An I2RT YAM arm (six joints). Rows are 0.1 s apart.
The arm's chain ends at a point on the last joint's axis. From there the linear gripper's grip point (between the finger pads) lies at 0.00 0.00 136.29 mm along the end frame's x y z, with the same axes.
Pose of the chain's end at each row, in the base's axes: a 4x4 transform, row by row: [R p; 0 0 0 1], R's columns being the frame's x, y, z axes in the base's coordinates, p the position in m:
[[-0.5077, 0.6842, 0.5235, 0.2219], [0.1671, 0.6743, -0.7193, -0.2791], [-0.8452, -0.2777, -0.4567, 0.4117], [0, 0, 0, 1]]
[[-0.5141, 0.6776, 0.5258, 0.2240], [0.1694, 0.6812, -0.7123, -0.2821], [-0.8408, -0.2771, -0.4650, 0.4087], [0, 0, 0, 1]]
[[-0.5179, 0.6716, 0.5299, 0.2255], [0.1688, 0.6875, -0.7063, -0.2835], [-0.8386, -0.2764, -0.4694, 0.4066], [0, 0, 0, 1]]
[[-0.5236, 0.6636, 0.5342, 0.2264], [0.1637, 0.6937, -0.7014, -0.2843], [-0.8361, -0.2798, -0.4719, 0.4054], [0, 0, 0, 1]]
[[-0.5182, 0.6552, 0.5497, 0.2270], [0.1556, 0.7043, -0.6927, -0.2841], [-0.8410, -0.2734, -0.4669, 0.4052], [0, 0, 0, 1]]
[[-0.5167, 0.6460, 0.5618, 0.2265], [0.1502, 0.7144, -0.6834, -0.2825], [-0.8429, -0.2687, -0.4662, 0.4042], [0, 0, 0, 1]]
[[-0.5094, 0.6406, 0.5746, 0.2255], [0.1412, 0.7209, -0.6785, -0.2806], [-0.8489, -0.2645, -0.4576, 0.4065], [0, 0, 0, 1]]
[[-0.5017, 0.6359, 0.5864, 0.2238], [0.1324, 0.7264, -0.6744, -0.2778], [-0.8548, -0.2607, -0.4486, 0.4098], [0, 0, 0, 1]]
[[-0.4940, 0.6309, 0.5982, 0.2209], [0.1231, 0.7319, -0.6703, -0.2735], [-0.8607, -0.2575, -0.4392, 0.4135], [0, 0, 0, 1]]
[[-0.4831, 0.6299, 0.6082, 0.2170], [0.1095, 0.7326, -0.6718, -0.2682], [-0.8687, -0.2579, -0.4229, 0.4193], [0, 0, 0, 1]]
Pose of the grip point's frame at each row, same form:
[[-0.5077, 0.6842, 0.5235, 0.2932], [0.1671, 0.6743, -0.7193, -0.3771], [-0.8452, -0.2777, -0.4567, 0.3495], [0, 0, 0, 1]]
[[-0.5141, 0.6776, 0.5258, 0.2957], [0.1694, 0.6812, -0.7123, -0.3792], [-0.8408, -0.2771, -0.4650, 0.3453], [0, 0, 0, 1]]
[[-0.5179, 0.6716, 0.5299, 0.2977], [0.1688, 0.6875, -0.7063, -0.3798], [-0.8386, -0.2764, -0.4694, 0.3426], [0, 0, 0, 1]]
[[-0.5236, 0.6636, 0.5342, 0.2992], [0.1637, 0.6937, -0.7014, -0.3799], [-0.8361, -0.2798, -0.4719, 0.3411], [0, 0, 0, 1]]
[[-0.5182, 0.6552, 0.5497, 0.3019], [0.1556, 0.7043, -0.6927, -0.3785], [-0.8410, -0.2734, -0.4669, 0.3416], [0, 0, 0, 1]]
[[-0.5167, 0.6460, 0.5618, 0.3031], [0.1502, 0.7144, -0.6834, -0.3756], [-0.8429, -0.2687, -0.4662, 0.3407], [0, 0, 0, 1]]
[[-0.5094, 0.6406, 0.5746, 0.3038], [0.1412, 0.7209, -0.6785, -0.3731], [-0.8489, -0.2645, -0.4576, 0.3441], [0, 0, 0, 1]]
[[-0.5017, 0.6359, 0.5864, 0.3037], [0.1324, 0.7264, -0.6744, -0.3697], [-0.8548, -0.2607, -0.4486, 0.3487], [0, 0, 0, 1]]
[[-0.4940, 0.6309, 0.5982, 0.3024], [0.1231, 0.7319, -0.6703, -0.3649], [-0.8607, -0.2575, -0.4392, 0.3536], [0, 0, 0, 1]]
[[-0.4831, 0.6299, 0.6082, 0.2999], [0.1095, 0.7326, -0.6718, -0.3598], [-0.8687, -0.2579, -0.4229, 0.3617], [0, 0, 0, 1]]

